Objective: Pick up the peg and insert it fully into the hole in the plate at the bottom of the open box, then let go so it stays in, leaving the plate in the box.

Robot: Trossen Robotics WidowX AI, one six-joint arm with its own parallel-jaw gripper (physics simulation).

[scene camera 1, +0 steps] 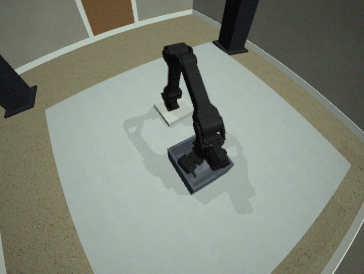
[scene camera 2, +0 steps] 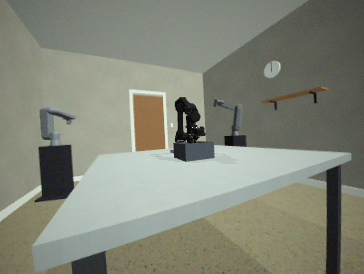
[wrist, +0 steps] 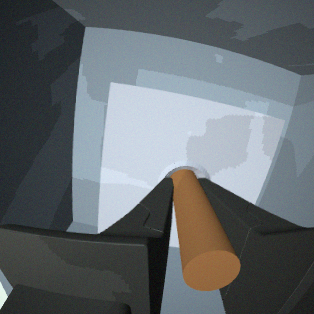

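The orange-brown round peg is held between the two dark fingers of my gripper, which is shut on it. In the wrist view its near end faces the camera and its far end is at the round hole in the pale square plate. How deep the tip sits, if at all, is hidden by the peg and fingers. The plate lies on the bottom of the open blue-grey box. The gripper reaches down into the box from above.
The box walls stand close around the gripper. The black arm rises from a white base slab behind the box. The pale table bears them. Other grey arms on dark pedestals stand beyond the table.
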